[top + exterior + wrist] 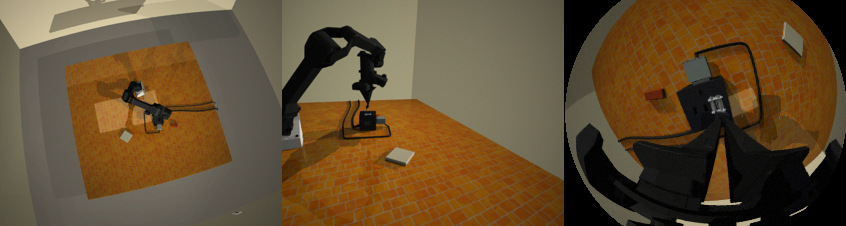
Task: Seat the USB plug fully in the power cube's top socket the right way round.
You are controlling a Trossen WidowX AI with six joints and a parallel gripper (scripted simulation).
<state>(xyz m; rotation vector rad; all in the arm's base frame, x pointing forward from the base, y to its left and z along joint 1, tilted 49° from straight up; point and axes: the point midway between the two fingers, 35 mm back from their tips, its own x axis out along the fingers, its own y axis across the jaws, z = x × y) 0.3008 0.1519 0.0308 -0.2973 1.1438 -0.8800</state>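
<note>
Now: gripper tip 2 cm above the USB plug. The rest, counted from my gripper tip: flat white pad: 27 cm to the right, 13 cm below, 8 cm ahead.
</note>
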